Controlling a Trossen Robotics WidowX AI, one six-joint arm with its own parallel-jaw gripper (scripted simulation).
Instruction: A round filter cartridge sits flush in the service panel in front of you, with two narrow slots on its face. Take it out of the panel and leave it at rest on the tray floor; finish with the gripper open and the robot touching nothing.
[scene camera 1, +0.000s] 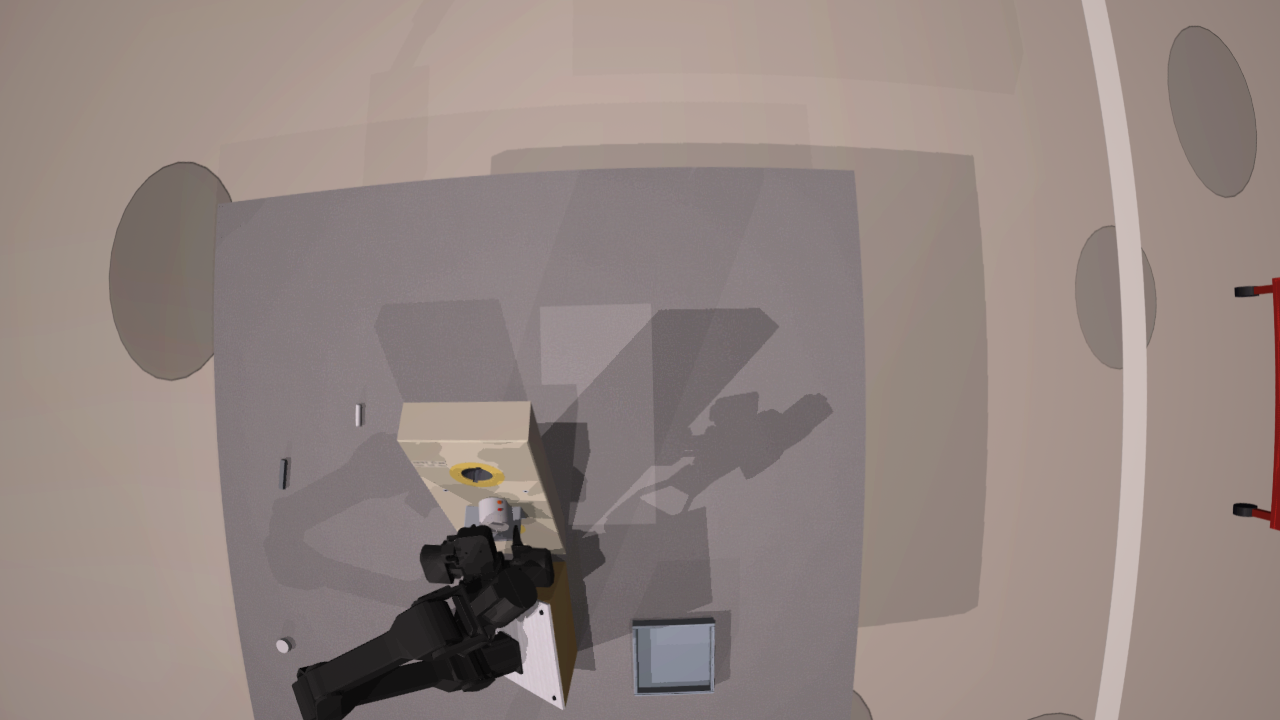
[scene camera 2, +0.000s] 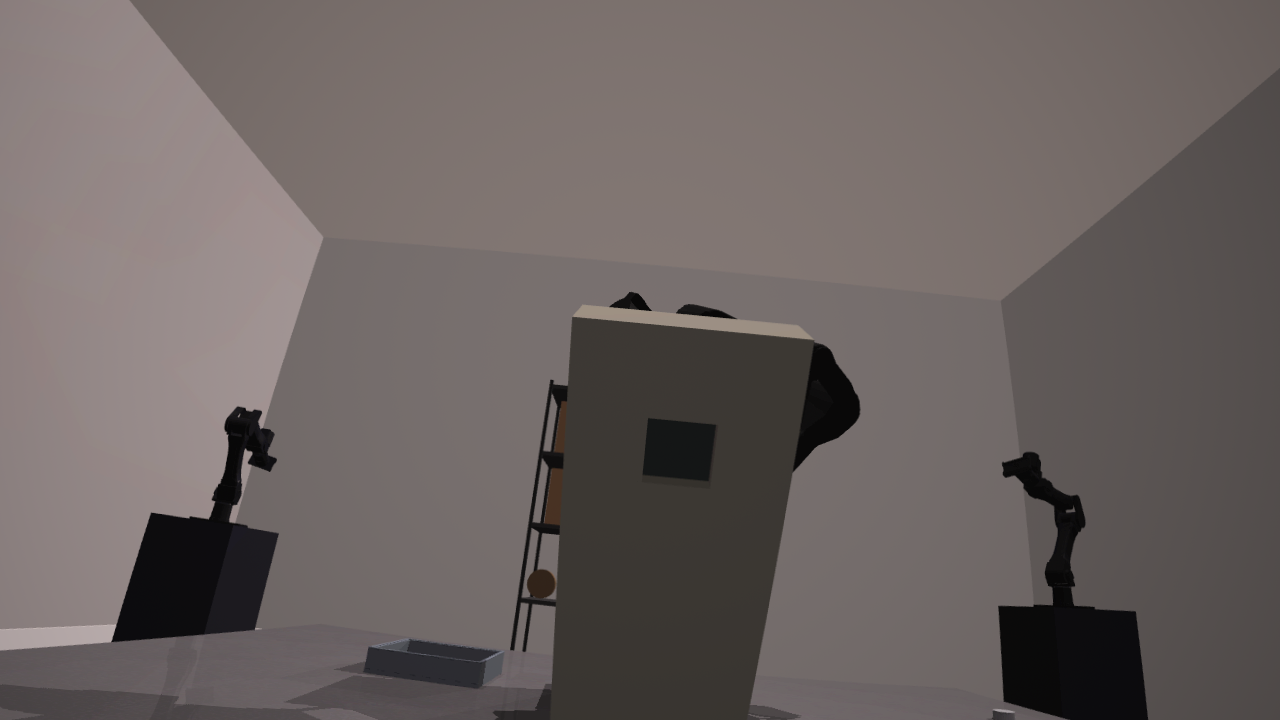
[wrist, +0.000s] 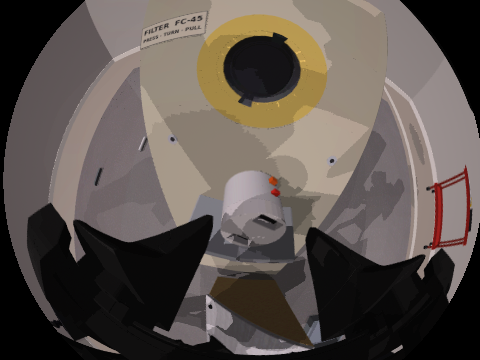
Scene:
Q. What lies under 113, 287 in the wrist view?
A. My gripper.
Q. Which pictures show my gripper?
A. Scene camera 1 and the wrist view only.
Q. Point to a service panel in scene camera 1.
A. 465, 452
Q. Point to a service panel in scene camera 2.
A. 681, 430

